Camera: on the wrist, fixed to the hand. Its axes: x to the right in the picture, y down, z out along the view.
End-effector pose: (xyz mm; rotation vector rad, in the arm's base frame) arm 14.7 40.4 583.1 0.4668 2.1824 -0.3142
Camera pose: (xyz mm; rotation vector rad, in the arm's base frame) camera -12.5 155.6 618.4 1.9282 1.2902 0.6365
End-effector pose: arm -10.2 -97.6 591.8 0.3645 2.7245 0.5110
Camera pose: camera -36.5 -38.4 697.0 -2.3285 -1.7853 -0.8494
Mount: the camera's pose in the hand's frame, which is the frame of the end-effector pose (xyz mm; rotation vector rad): 12.3 89.5 -84.2 -0.0556 0.0907 1.5848
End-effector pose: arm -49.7 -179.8 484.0 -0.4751 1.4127 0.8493
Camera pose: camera -173.0 -182.8 477.8 0.7562 1.7213 2.0984
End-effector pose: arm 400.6 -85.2 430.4 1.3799 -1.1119 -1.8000
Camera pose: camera 475.9 -158.6 495.1 0.1906 -1.4010 -0.5505
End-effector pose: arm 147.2 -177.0 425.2 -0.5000 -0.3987 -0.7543
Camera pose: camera 234.4 -175.2 337.7 -0.6502 0.1702 0.7475
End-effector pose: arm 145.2 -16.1 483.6 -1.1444 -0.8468 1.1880
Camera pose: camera 204.5 -23.6 375.5 -1.9447 0.3241 2.2938
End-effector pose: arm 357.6 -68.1 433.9 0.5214 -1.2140 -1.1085
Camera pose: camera 469.3 -60.3 485.9 -0.4579 -1.0590 0.2482
